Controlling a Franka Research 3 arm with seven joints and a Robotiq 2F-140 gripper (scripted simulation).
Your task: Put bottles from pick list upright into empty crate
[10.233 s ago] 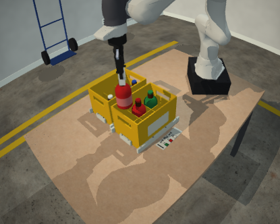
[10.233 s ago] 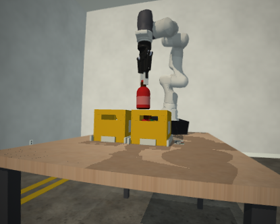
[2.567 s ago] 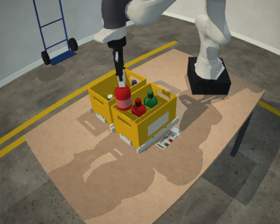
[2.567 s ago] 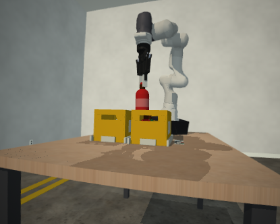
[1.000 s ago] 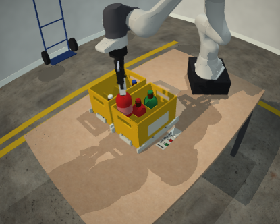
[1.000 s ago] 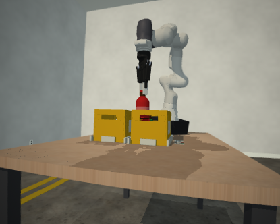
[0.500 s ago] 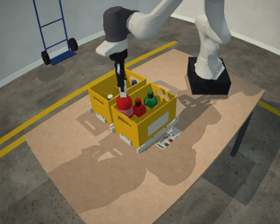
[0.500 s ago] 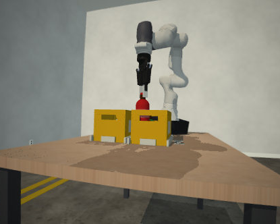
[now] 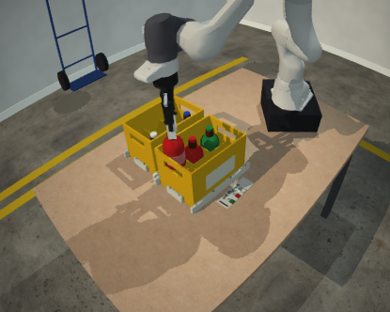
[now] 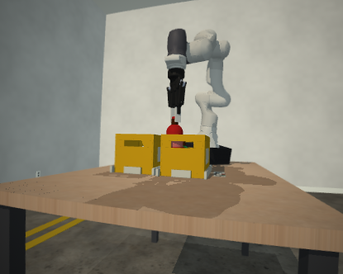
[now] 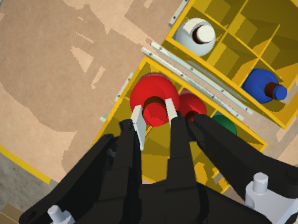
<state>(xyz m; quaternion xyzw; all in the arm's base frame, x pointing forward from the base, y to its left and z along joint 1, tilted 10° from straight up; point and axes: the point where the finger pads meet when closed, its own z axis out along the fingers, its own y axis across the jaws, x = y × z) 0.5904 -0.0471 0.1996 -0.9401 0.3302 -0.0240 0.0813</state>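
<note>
My hand is 18 cm above the red-label bottle, 8 cm past it and 1 cm to the left of it. The rest, counted from my hand: white-capped bottle: 18 cm below, 13 cm to the right; then blue-label bottle: 18 cm below, 17 cm behind, 15 cm to the right; then green bottle: 18 cm below, 17 cm behind, 2 cm to the right.
</note>
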